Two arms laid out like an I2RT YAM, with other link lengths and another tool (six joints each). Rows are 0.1 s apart.
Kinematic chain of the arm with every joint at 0, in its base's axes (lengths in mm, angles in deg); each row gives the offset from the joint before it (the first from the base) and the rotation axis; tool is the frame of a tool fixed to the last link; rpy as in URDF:
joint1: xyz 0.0 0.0 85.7 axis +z
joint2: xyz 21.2 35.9 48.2 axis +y
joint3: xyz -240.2 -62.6 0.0 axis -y
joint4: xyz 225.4 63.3 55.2 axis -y
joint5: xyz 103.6 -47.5 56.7 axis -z
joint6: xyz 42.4 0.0 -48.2 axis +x
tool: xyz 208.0 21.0 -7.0 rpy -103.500 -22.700 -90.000
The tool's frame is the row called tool.
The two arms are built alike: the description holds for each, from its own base.
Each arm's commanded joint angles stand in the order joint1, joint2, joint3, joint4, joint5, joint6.
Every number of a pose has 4 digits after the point. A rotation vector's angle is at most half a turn.
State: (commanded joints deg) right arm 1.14 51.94 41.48 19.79 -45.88 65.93; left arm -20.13 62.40 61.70 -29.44 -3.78 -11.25
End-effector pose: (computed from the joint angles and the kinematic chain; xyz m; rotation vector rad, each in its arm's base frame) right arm 0.3608 0.1865 0.4042 -1.3418 0.9562 0.0235; left arm 0.4210 -0.1279 0.2202 -2.0959 1.6939 -1.1866
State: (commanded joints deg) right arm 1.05 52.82 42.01 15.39 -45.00 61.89; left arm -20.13 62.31 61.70 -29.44 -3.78 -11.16
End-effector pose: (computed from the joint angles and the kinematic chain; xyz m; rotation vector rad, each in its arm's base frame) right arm 0.3710 0.1844 0.3824 -1.3779 1.0042 0.0045; left arm 0.4209 -0.1278 0.2209 -2.0932 1.6943 -1.1876
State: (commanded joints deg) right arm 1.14 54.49 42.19 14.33 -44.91 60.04; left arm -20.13 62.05 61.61 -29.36 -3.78 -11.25
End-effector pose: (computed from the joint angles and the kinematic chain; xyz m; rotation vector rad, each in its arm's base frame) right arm 0.3783 0.1852 0.3681 -1.4008 1.0257 0.0066; left arm 0.4206 -0.1277 0.2224 -2.0918 1.6910 -1.1936
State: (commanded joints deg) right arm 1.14 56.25 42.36 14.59 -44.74 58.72; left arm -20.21 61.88 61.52 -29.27 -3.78 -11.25
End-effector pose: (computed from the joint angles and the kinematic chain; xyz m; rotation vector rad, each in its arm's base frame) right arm 0.3855 0.1851 0.3592 -1.4148 1.0356 0.0004; left arm 0.4202 -0.1283 0.2233 -2.0889 1.6913 -1.1975
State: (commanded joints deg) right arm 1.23 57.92 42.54 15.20 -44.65 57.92; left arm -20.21 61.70 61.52 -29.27 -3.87 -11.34
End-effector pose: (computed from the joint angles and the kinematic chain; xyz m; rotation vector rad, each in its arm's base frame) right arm 0.3915 0.1857 0.3526 -1.4246 1.0414 -0.0011; left arm 0.4200 -0.1278 0.2246 -2.0885 1.6870 -1.2011
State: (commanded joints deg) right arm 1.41 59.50 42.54 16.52 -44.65 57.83; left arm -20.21 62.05 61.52 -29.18 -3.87 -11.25
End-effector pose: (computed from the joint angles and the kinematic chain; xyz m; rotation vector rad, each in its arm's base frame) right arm 0.3964 0.1871 0.3484 -1.4277 1.0421 0.0030; left arm 0.4208 -0.1281 0.2225 -2.0900 1.6904 -1.1949
